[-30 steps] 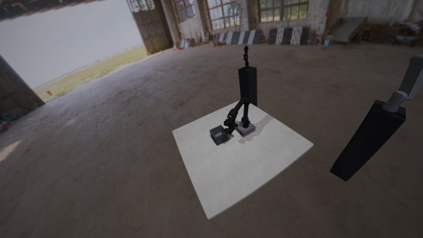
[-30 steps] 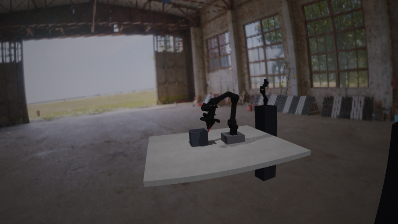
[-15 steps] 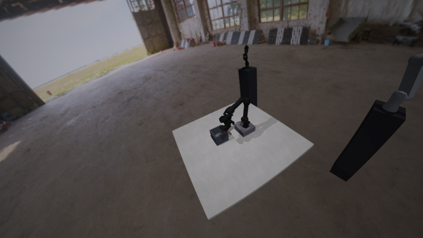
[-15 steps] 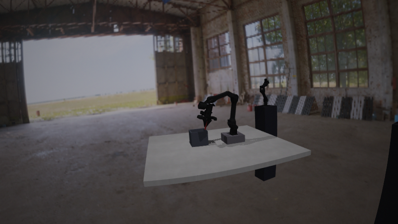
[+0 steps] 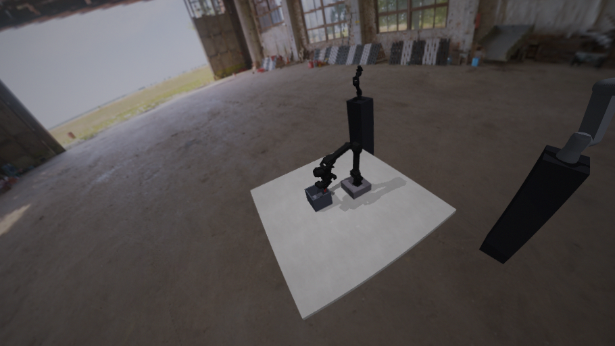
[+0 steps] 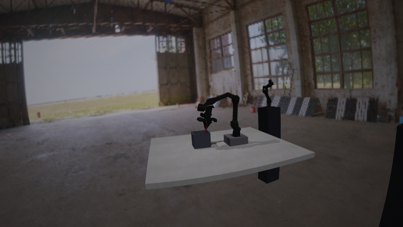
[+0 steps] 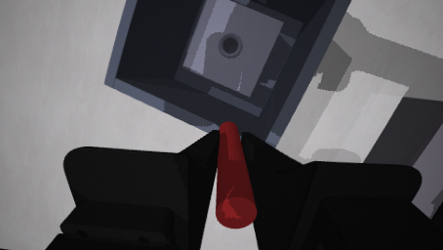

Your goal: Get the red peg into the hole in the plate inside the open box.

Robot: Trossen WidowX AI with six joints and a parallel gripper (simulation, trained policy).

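My gripper tip is now 3 cm short of the grey plate, 7 cm to the left of it and 13 cm above it. Also, from my gripper tip: red peg 1 cm to the left, 2 cm above.
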